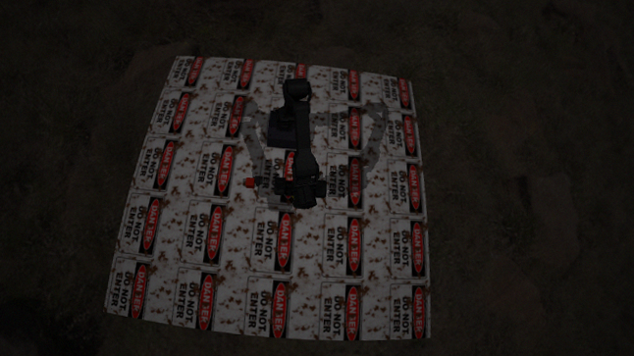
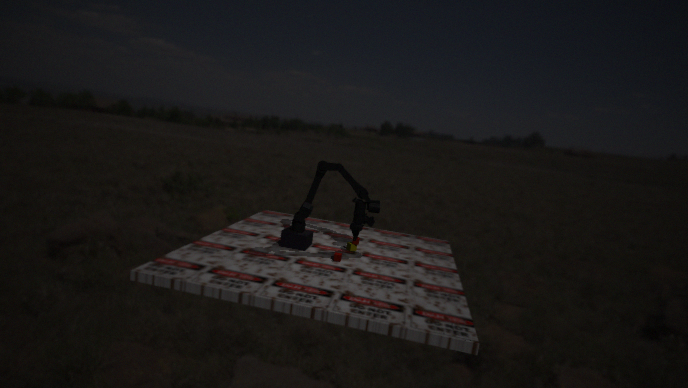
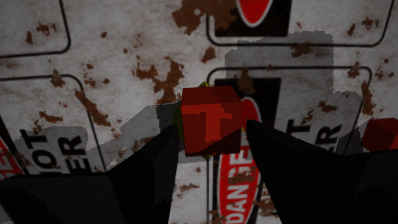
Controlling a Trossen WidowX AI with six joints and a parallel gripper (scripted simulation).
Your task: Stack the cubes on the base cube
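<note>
Right now the yellow base cube is 20 mm behind my gripper tip and 50 mm below it.
</note>
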